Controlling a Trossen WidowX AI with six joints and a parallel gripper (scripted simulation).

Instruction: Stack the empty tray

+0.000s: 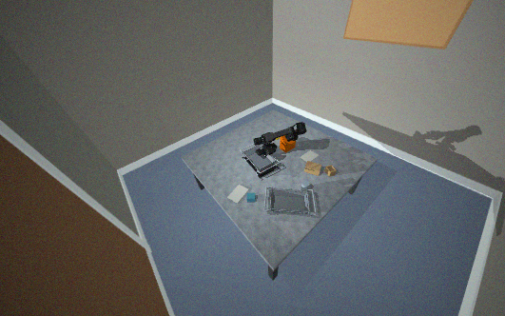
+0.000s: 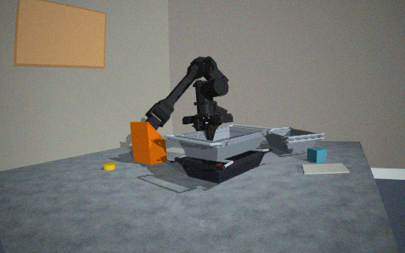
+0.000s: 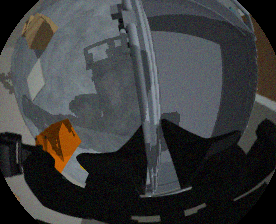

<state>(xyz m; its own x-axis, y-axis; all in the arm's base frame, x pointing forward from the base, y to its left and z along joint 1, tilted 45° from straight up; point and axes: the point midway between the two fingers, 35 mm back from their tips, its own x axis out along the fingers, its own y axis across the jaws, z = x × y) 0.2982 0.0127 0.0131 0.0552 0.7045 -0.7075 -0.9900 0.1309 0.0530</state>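
The grey tray lies 70 mm ahead of my gripper tip, 10 mm to the right of it and 30 mm above it. The rest, counted from my gripper tip: box 310 mm behind, 440 mm to the left, 70 mm below; then yellow disc 330 mm behind, 210 mm to the right, 80 mm below; then teal cube 340 mm ahead, 210 mm to the left, 60 mm below.
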